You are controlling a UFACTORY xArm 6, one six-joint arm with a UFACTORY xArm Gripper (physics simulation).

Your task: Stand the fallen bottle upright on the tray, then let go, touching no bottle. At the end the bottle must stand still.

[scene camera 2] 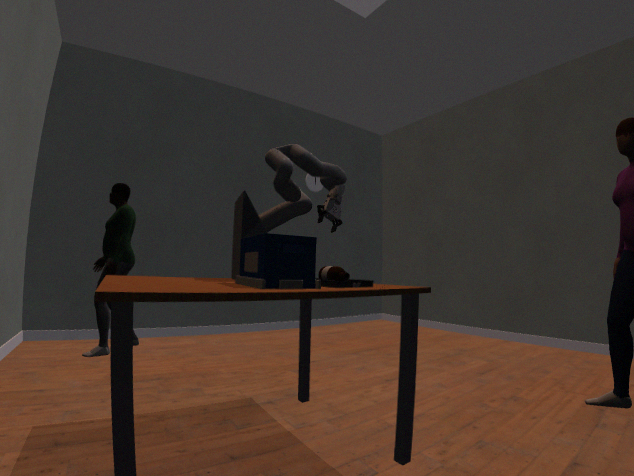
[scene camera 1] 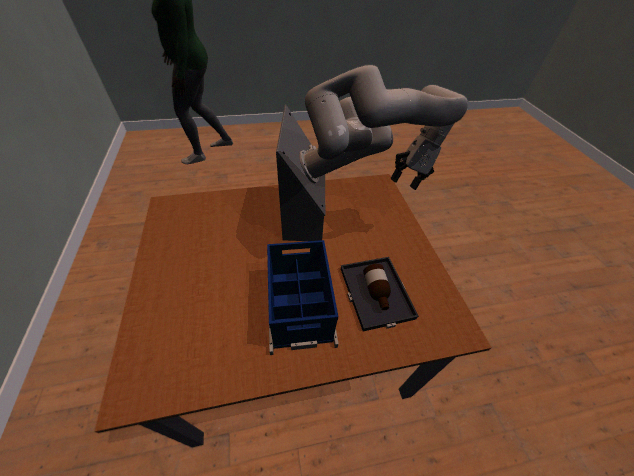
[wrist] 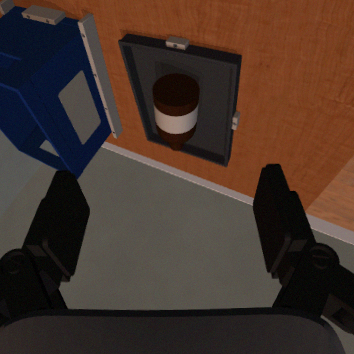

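Pixels of known places: gripper, fingertip midpoint: (scene camera 2: 326, 227) (scene camera 1: 403, 184) (wrist: 168, 187); arm's base, origin of the base link: (scene camera 2: 257, 226) (scene camera 1: 308, 167).
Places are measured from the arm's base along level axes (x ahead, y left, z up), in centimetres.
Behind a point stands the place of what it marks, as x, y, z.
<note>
A brown bottle with a white label (scene camera 1: 377, 284) @[40.6, 19.0, -18.9] (scene camera 2: 332, 273) @[42.6, 17.2, -21.4] (wrist: 176, 107) @[32.7, 22.1, -19.0] lies on its side on the dark grey tray (scene camera 1: 364, 327) @[52.8, 12.5, -24.0] (scene camera 2: 364, 282) @[51.5, 26.3, -24.6] (wrist: 237, 80) @[29.7, 28.9, -25.4]. In scene camera 1 its neck points towards the table's front edge. In the wrist view its base faces the camera and its neck is partly hidden behind its body. My gripper (scene camera 1: 406, 183) @[14.0, 31.5, 1.1] (scene camera 2: 327, 223) @[14.0, 31.5, 1.1] (wrist: 168, 187) @[14.0, 31.5, 1.1] is wide open and empty. It hangs high above the table, behind the bottle and to its right in scene camera 1, tilted, and touches no bottle.
A blue crate with compartments (scene camera 1: 327, 286) @[42.5, 1.5, -14.1] (scene camera 2: 279, 258) @[55.2, -11.3, -16.7] (wrist: 45, 107) @[34.3, 2.1, -11.5] stands left of the tray on the wooden table (scene camera 1: 194, 307) @[38.3, -42.1, -26.4] (scene camera 2: 184, 286) @[47.5, -39.6, -26.4]. Small light blocks (scene camera 1: 304, 345) @[56.4, -7.1, -23.6] edge it. The arm's dark mount (scene camera 1: 302, 210) @[12.8, -3.4, -9.3] stands behind the crate. A person in green (scene camera 1: 186, 51) (scene camera 2: 120, 230) stands beyond the table.
</note>
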